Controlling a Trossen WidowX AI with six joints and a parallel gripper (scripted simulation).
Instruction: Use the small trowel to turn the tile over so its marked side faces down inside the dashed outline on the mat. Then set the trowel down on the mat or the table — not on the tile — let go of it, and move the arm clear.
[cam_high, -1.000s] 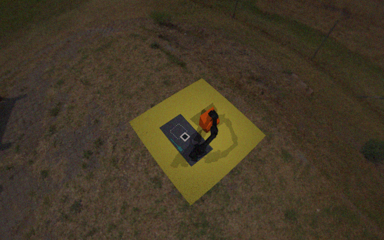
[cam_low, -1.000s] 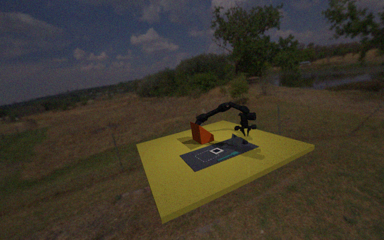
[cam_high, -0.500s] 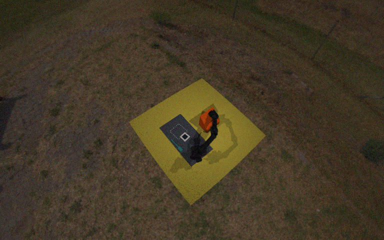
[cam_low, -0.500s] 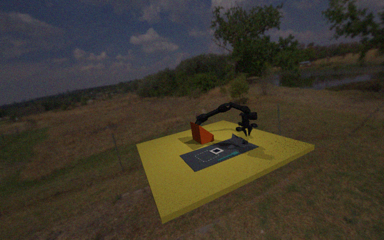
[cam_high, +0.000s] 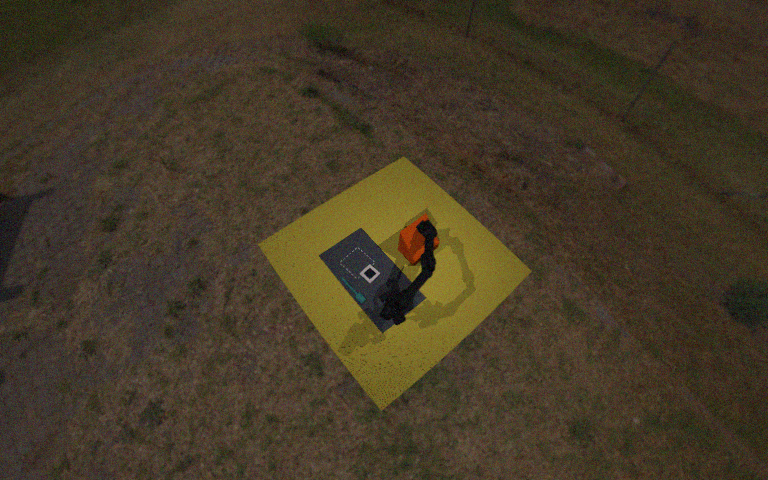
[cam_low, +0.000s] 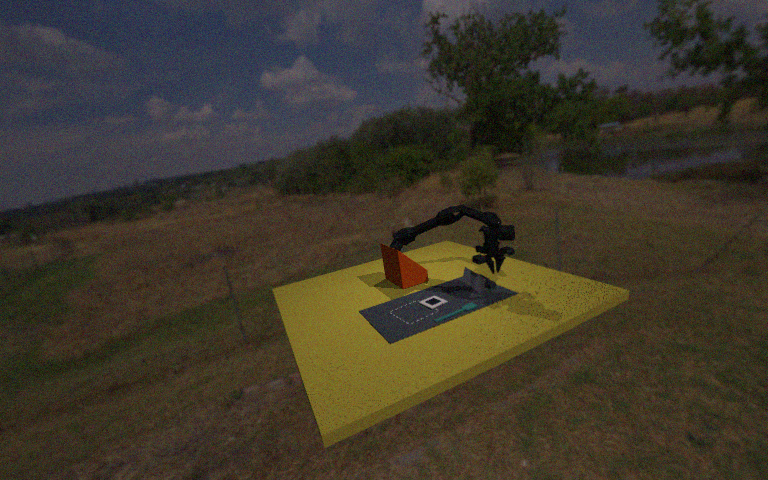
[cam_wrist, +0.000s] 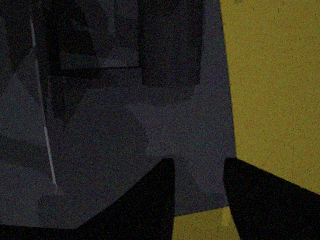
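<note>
Right now the trowel is 70 mm behind my gripper tip, 20 mm to the right of it and 60 mm below it. The rest, counted from my gripper tip: dark grey mat: 110 mm behind, 270 mm to the right, 100 mm below; then teal bar: 30 mm ahead, 260 mm to the right, 80 mm below; then tile: 120 mm behind, 280 mm to the right, 80 mm below.
</note>
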